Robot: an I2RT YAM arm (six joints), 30 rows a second.
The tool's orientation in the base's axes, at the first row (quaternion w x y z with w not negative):
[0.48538 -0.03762 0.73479 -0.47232]
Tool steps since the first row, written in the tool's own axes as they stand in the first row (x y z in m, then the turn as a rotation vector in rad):
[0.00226 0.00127 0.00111 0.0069 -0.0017 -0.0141]
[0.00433 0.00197 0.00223 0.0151 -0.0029 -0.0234]
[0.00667 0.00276 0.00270 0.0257 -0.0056 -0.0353]
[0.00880 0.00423 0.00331 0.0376 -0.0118 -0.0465]
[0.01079 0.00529 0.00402 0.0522 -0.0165 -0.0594]
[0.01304 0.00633 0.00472 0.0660 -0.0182 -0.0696]
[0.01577 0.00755 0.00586 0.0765 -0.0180 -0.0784]
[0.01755 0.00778 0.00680 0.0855 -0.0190 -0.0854]
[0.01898 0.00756 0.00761 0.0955 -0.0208 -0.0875]
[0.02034 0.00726 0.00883 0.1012 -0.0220 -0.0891]
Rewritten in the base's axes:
[0.00015 -0.00119 -0.00255 -0.0149 0.0048 -0.0023]
[0.00019 -0.00261 -0.00456 -0.0266 0.0060 -0.0062]
[-0.00037 -0.00368 -0.00676 -0.0422 0.0069 -0.0104]
[-0.00044 -0.00437 -0.00933 -0.0594 0.0048 -0.0130]
[-0.00053 -0.00527 -0.01151 -0.0786 0.0031 -0.0184]
[-0.00077 -0.00632 -0.01385 -0.0942 0.0018 -0.0257]
[-0.00086 -0.00780 -0.01669 -0.1062 0.0023 -0.0322]
[-0.00100 -0.00920 -0.01814 -0.1166 0.0018 -0.0370]
[-0.00124 -0.01059 -0.01902 -0.1241 -0.0030 -0.0423]
[-0.00116 -0.01226 -0.01982 -0.1288 -0.0055 -0.0452]

